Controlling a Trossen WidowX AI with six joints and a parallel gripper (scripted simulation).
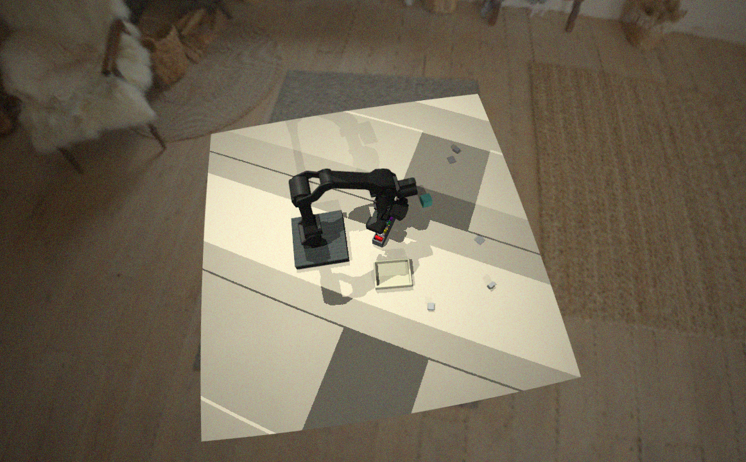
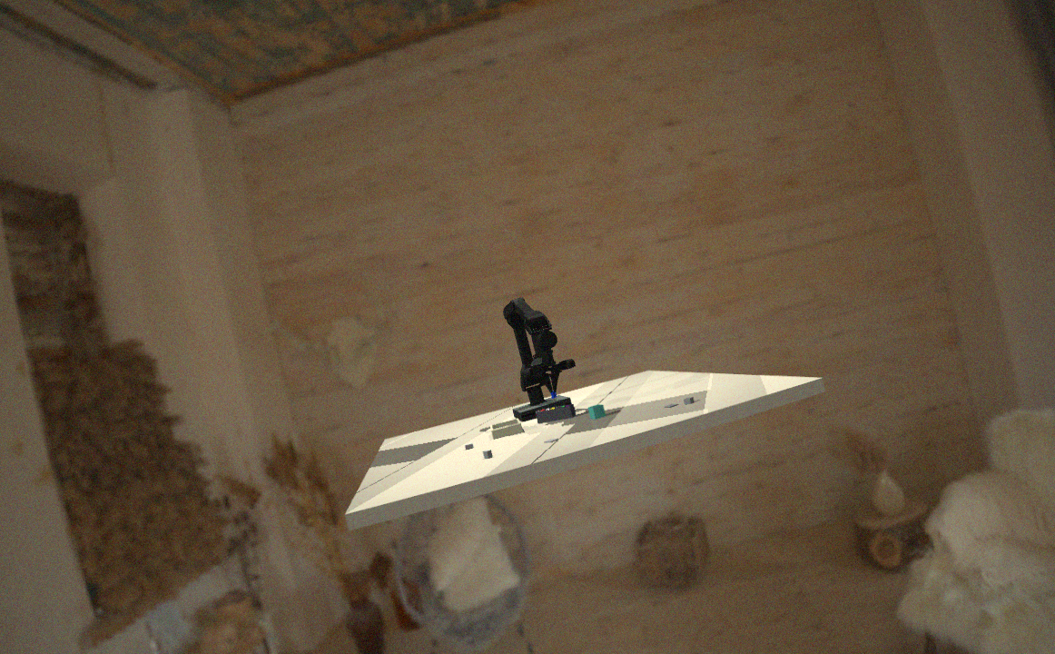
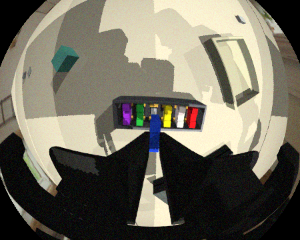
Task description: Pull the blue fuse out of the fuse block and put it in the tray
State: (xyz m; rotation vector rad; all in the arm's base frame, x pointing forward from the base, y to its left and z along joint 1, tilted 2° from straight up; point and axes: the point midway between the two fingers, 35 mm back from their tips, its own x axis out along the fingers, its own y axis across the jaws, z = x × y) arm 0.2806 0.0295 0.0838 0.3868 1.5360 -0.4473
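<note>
Now: the cream tray 19 cm to the right of my gripper tip and 9 cm below it. The rest, counted from my gripper tip: blue fuse: 1 cm below.
</note>
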